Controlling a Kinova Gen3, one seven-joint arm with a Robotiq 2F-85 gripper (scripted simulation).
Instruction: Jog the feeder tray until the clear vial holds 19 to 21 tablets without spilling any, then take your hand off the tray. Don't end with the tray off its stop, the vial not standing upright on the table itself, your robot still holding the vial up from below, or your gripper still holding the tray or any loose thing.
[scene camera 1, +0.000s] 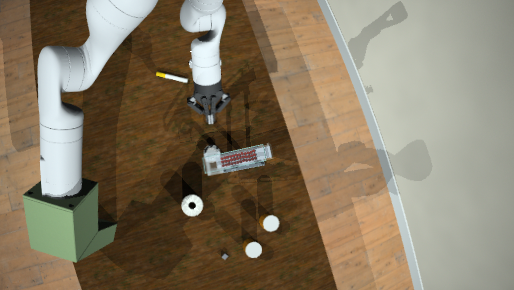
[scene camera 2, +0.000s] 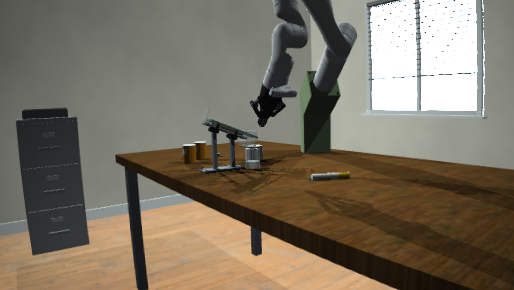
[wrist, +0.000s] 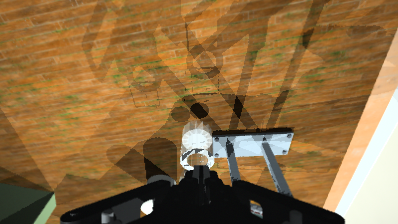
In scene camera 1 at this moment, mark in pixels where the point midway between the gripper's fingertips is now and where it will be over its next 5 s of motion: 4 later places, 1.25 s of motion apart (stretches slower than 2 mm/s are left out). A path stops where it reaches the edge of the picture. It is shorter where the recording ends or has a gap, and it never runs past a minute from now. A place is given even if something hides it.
The gripper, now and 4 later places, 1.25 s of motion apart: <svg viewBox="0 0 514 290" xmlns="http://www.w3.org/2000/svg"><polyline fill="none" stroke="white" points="210,122 209,139 210,147 211,155 210,151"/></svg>
